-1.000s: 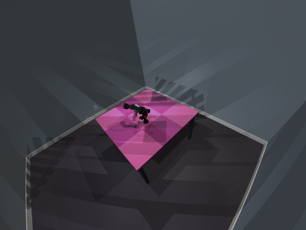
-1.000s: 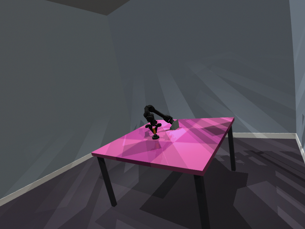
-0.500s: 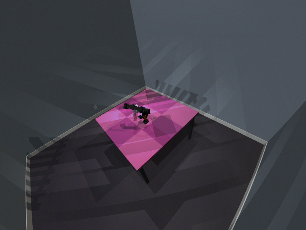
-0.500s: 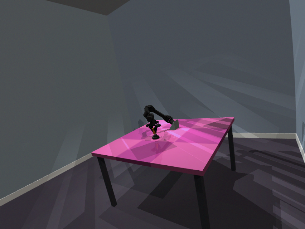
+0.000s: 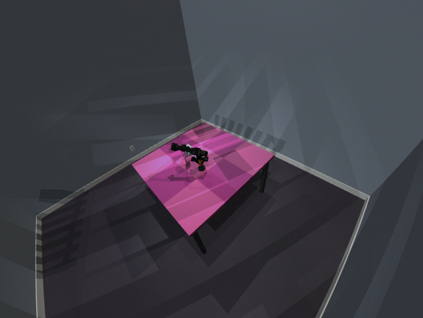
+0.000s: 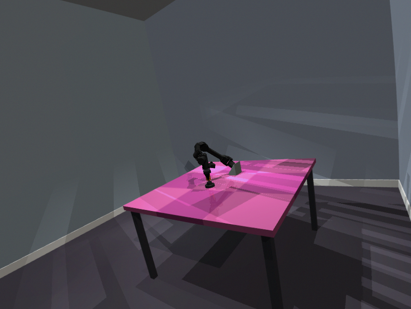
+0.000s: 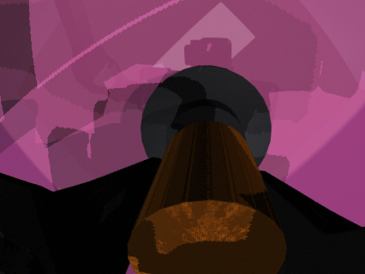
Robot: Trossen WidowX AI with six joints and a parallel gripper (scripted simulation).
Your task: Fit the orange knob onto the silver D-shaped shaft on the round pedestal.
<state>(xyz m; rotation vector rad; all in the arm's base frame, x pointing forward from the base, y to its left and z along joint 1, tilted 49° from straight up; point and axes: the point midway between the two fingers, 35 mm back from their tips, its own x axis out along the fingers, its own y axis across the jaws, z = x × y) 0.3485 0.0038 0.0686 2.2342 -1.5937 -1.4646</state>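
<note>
The orange knob is 30 mm above my gripper tip. Also, from my gripper tip: round black pedestal (40 mm below).
</note>
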